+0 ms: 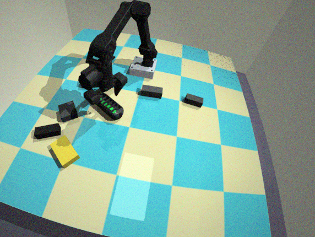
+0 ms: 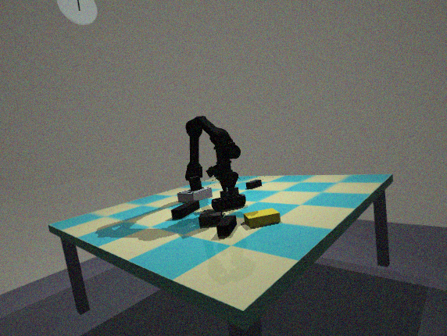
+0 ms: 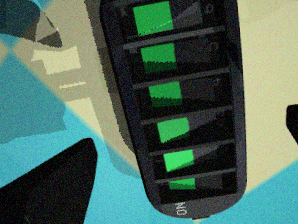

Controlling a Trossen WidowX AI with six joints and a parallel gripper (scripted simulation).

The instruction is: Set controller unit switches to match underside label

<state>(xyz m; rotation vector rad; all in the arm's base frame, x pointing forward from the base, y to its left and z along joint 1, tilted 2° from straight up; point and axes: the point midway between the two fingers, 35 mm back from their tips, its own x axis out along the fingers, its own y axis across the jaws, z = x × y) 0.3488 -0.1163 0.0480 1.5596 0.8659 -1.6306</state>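
The long dark block is 15 cm behind my gripper tip, 13 cm to the right of it and 5 cm below it. Also, from my gripper tip: yellow block (25 cm ahead, 11 cm to the right, 5 cm below).
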